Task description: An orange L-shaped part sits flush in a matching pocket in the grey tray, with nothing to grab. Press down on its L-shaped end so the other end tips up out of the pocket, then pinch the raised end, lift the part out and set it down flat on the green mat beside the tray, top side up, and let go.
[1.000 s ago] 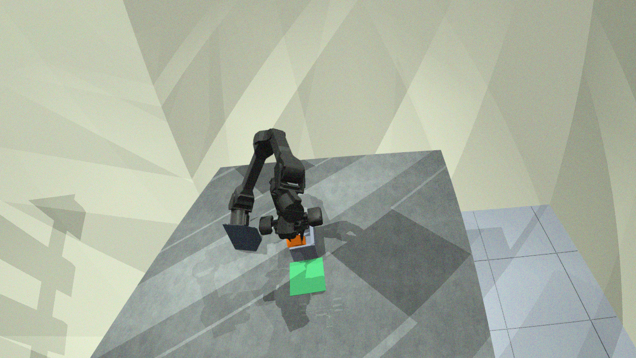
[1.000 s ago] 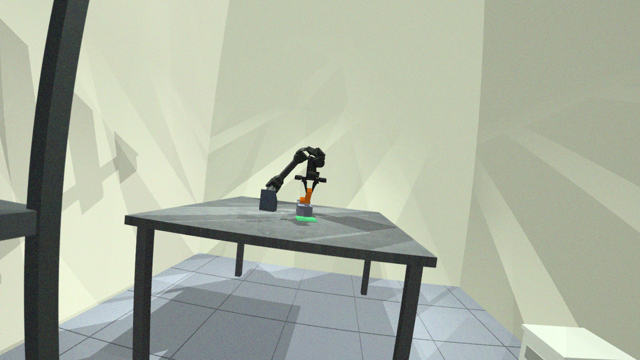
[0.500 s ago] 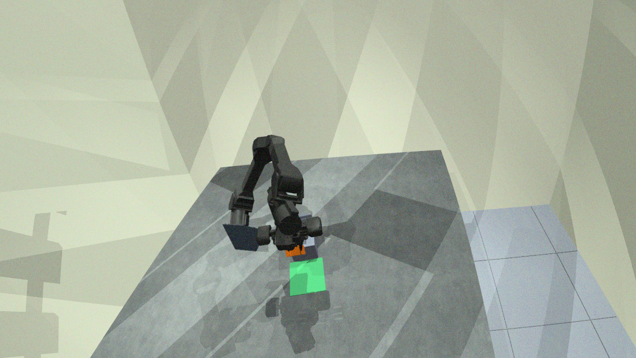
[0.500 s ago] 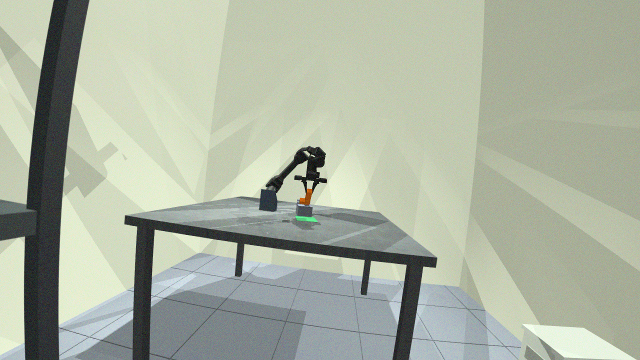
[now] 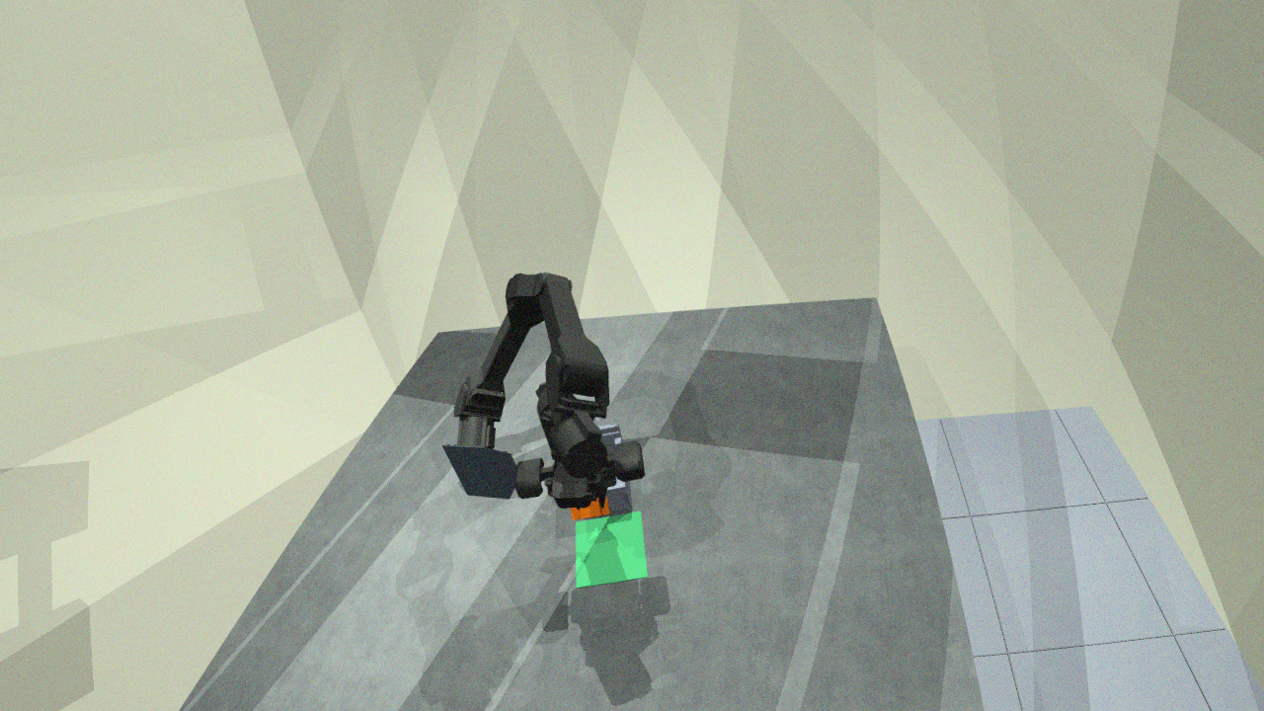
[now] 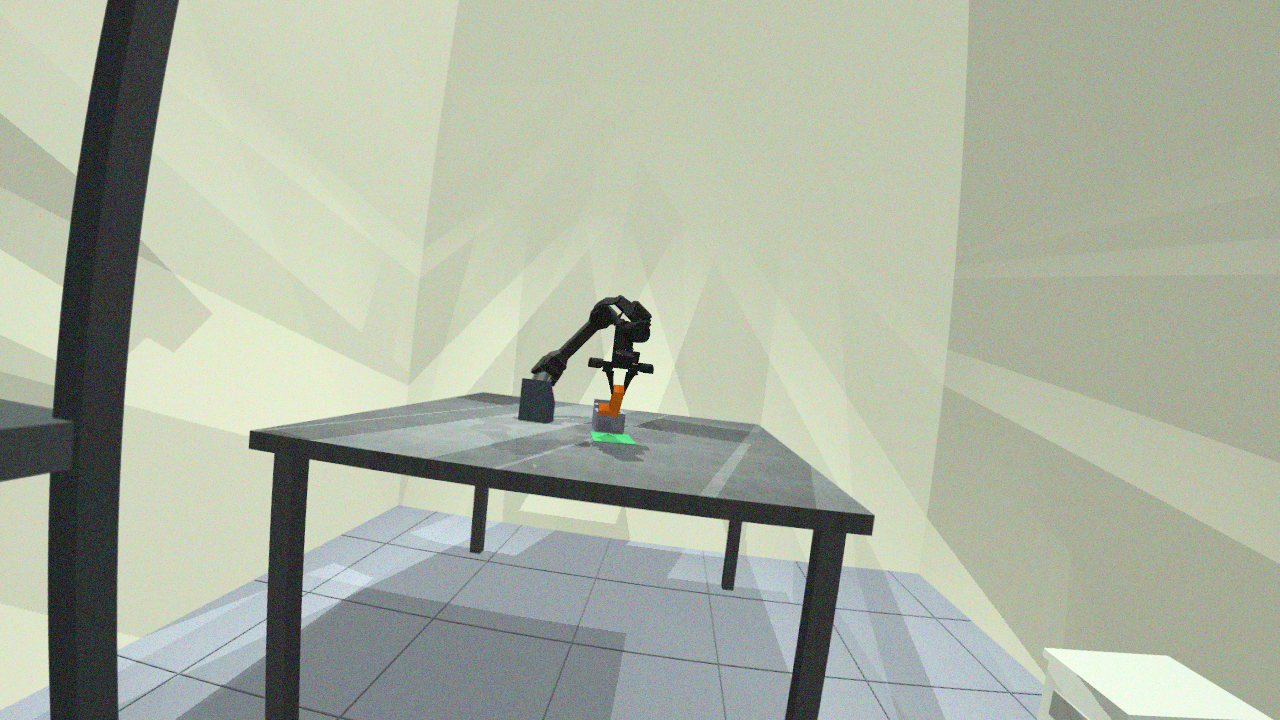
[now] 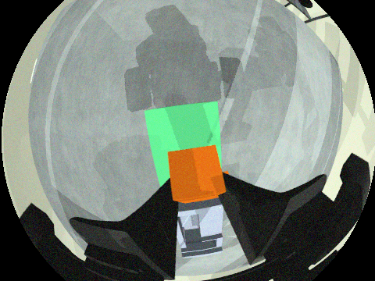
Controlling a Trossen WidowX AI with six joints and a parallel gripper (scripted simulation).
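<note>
Right now my gripper tip is 14 cm above the green mat, 2 cm to the right of it and 1 cm past it. The rest, counted from my gripper tip: orange L-shaped part: 3 cm to the left, 3 cm below, 2 cm behind.
</note>
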